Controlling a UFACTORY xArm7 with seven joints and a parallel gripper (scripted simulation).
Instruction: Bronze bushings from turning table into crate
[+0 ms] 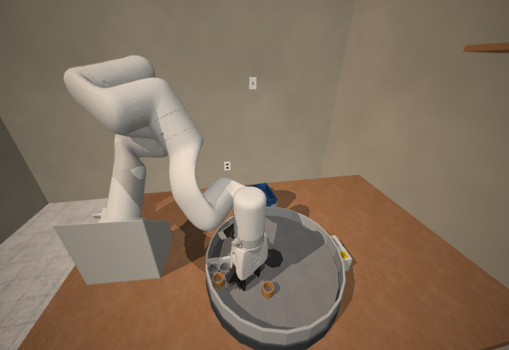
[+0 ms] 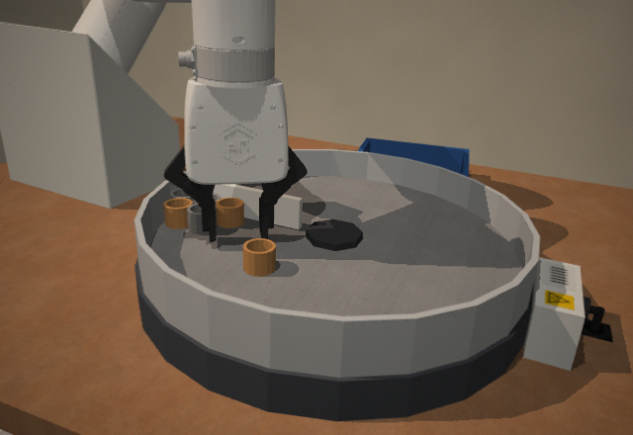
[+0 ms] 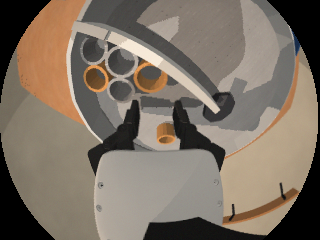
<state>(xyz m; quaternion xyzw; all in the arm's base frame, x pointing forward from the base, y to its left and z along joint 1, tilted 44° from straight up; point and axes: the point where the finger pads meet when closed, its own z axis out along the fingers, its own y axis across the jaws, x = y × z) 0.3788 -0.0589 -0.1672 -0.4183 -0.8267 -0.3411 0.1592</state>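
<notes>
My gripper is now 43 cm to the right of the blue crate, 7 cm short of it and 6 cm above it. The rest, counted from my hand: turning table: 9 cm ahead, 6 cm to the left, 3 cm below.
</notes>
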